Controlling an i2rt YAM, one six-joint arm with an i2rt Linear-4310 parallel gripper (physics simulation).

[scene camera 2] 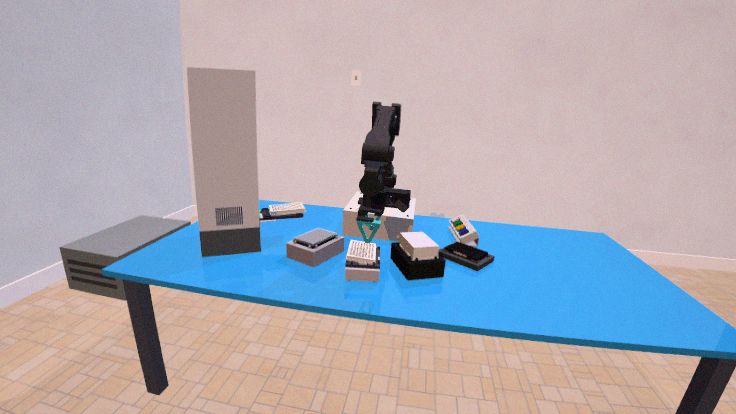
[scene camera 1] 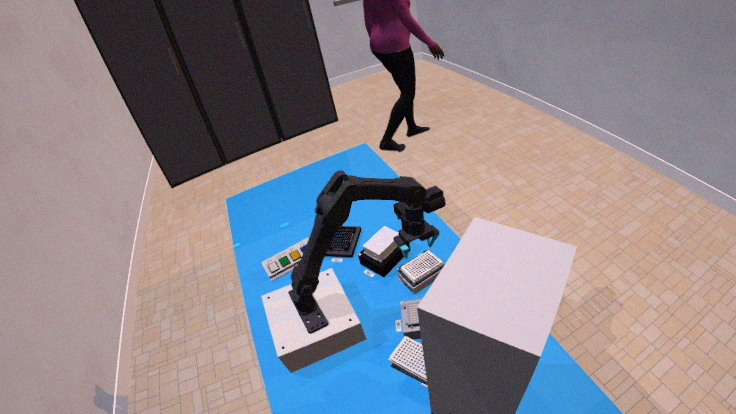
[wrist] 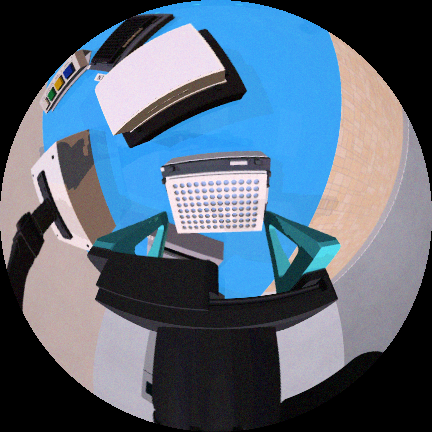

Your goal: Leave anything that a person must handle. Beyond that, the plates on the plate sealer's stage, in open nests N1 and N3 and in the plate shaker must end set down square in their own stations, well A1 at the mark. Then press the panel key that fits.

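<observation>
My gripper (scene camera 1: 419, 245) (scene camera 2: 367, 240) (wrist: 215, 216) is open and empty, above a white 96-well plate (scene camera 1: 423, 265) (scene camera 2: 362, 251) (wrist: 217, 197). That plate rests on a small light station (scene camera 2: 362, 273) with a dark frame and looks tilted there. A white block-like plate or stack (scene camera 1: 381, 243) (scene camera 2: 418, 244) (wrist: 160, 75) sits on a black station (scene camera 2: 417, 268) (wrist: 235, 92). A grey station (scene camera 2: 315, 253) holds a grey plate (scene camera 1: 413, 312) (scene camera 2: 315, 236). Another white plate (scene camera 1: 408, 355) (scene camera 2: 286, 208) lies on a dark base. A black plate (scene camera 1: 343, 238) (scene camera 2: 465, 252) (wrist: 127, 40) lies in a black nest. Station labels and A1 marks are unreadable.
The key panel (scene camera 1: 284, 261) (scene camera 2: 463, 230) (wrist: 61, 81) has white, green, yellow and blue keys. A tall cabinet-like box (scene camera 1: 496, 283) (scene camera 2: 223, 154) hides parts of two stations in scene camera 1. A person (scene camera 1: 398, 66) stands beyond the blue table (scene camera 1: 288, 187) (scene camera 2: 555, 288).
</observation>
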